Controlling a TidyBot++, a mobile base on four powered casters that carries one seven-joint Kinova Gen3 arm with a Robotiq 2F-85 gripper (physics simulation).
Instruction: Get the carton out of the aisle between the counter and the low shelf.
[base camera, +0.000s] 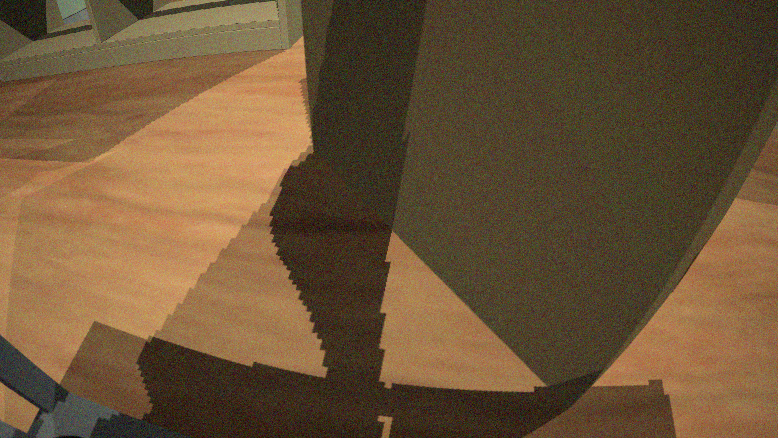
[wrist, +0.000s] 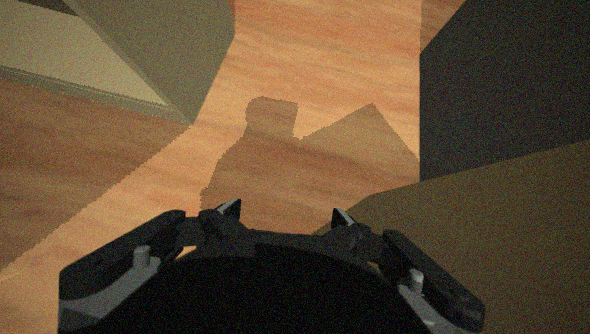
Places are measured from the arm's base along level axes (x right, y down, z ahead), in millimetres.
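Pixels of known places: gripper, between the fingertips: (wrist: 286, 213).
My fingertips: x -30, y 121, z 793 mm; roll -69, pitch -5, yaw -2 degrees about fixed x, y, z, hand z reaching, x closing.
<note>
Behind a point stands the place of what it marks.
A large brown-olive surface, which looks like the carton (base camera: 544, 163) @[x 75, y 204, z 325 mm] (wrist: 530, 225) @[x 98, y 45, z 808 mm], fills the centre right of the base camera view and the lower right of the wrist view. Its full outline is cut off. The low shelf (base camera: 152, 51) @[x -727, y 366, z 1006 mm] (wrist: 165, 55) @[x -318, y 235, z 1050 mm] stands at the upper left in both views. A dark grey block, which looks like the counter (wrist: 500, 95) @[x 338, y 199, z 1086 mm], stands at the right in the wrist view. My gripper (wrist: 286, 213) @[x -29, y 121, z 793 mm] is open and empty, pointing at the wooden floor, to the left of the carton surface in the wrist view. The gripper does not show in the base camera view.
Wooden floor (base camera: 136, 217) @[x -380, y 396, z 433 mm] (wrist: 325, 55) @[x 12, y 396, z 1345 mm] runs beside the shelf and between it and the dark block in the wrist view. Dark shadows cross the floor. A blue-grey piece, perhaps part of my base (base camera: 81, 413) @[x -205, y 281, z 139 mm], shows at the lower left of the base camera view.
</note>
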